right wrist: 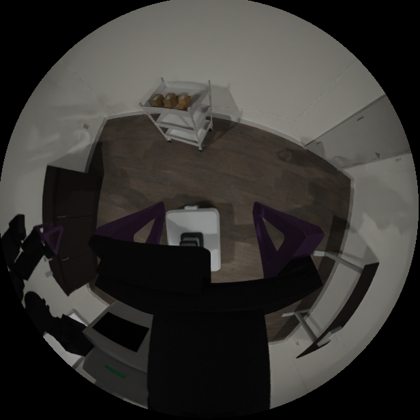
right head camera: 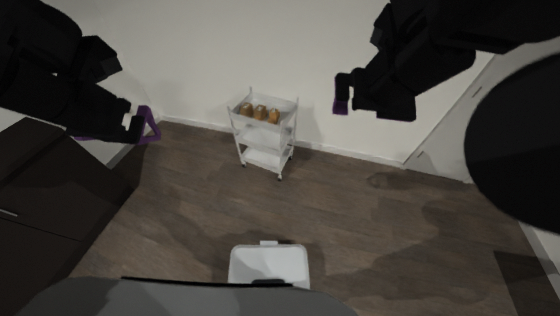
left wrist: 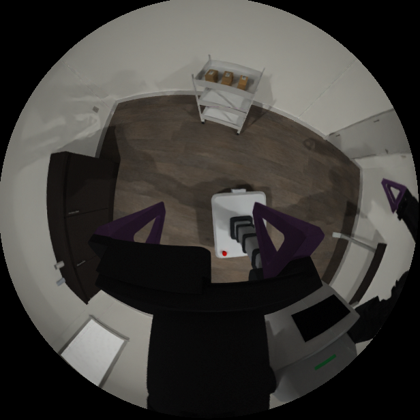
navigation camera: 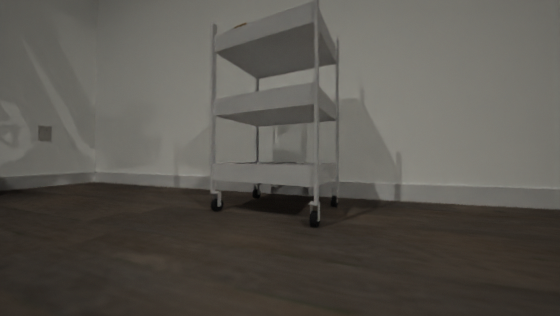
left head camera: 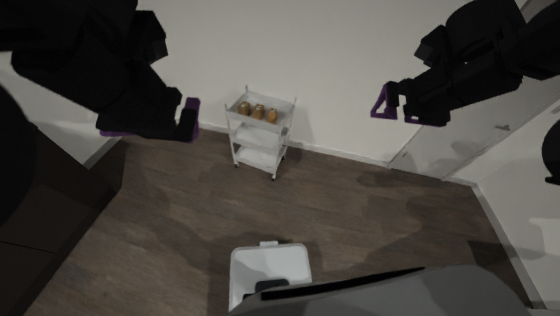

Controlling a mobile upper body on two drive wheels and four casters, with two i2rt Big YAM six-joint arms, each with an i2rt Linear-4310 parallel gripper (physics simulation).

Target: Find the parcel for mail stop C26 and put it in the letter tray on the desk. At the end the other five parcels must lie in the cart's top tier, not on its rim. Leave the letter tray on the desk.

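Frame: origin at the left arm's base, x down, y ahead, z right, level; centimetres.
Seen in the pictures: left gripper, fingertip midpoint: (right head camera: 140,135) (left head camera: 172,132); right gripper, fingertip midpoint: (right head camera: 355,112) (left head camera: 388,117).
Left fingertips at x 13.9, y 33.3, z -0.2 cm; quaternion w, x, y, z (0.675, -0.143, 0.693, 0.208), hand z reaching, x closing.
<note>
A point is followed by its place in that frame.
A white three-tier cart (left head camera: 235,116) {x 71.3, y 113.6, z -0.4 cm} (right head camera: 240,120) {x 73.5, y 112.8, z 1.1 cm} (left wrist: 215,86) (navigation camera: 272,25) {x 71.8, y 104.9, z 17.9 cm} stands by the far wall. Several brown parcels (left head camera: 258,111) {x 64.8, y 111.1, z 16.8 cm} (right head camera: 259,112) {x 65.1, y 111.0, z 16.8 cm} (left wrist: 227,78) (right wrist: 170,100) lie in its top tier, their labels too small to read; three show clearly in the head views. My left gripper (left wrist: 208,206) and my right gripper (right wrist: 208,206) are open and empty, far from the cart. The dark desk (left wrist: 372,272) (right wrist: 362,295) shows at the right edge of the wrist views. A pale shape (right wrist: 331,336) at the desk may be the letter tray.
A dark cabinet (left head camera: 60,200) {x 99.9, y 59.3, z -128.9 cm} (right head camera: 50,190) {x 78.2, y 51.8, z -131.2 cm} (left wrist: 85,200) (right wrist: 75,195) stands at the left. A grey door (left wrist: 380,135) (right wrist: 370,130) is at the right. My white base (left head camera: 272,260) {x 115.0, y 22.1, z 23.9 cm} (right head camera: 270,262) {x 115.0, y 20.5, z 23.8 cm} is at the bottom. Wooden floor lies between the base and the cart.
</note>
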